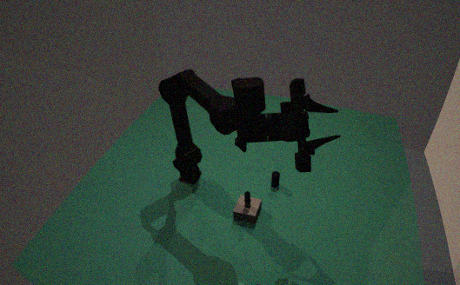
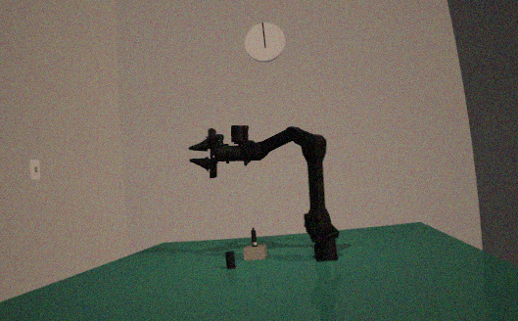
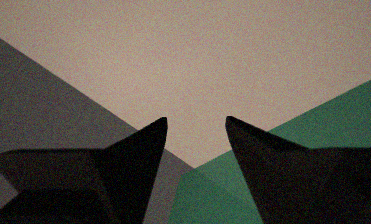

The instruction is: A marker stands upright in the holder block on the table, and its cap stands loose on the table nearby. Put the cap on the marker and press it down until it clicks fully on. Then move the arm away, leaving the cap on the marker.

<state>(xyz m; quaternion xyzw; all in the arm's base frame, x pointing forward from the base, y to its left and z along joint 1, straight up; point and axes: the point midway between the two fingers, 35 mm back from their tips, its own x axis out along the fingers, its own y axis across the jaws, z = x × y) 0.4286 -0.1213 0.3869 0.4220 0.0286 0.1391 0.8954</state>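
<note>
Right now the dark cap is 16 cm behind my gripper tip, 16 cm to the left of it and 36 cm below it. From my gripper tip the other things lie so: tan holder block 21 cm behind, 1 cm to the left, 37 cm below.
</note>
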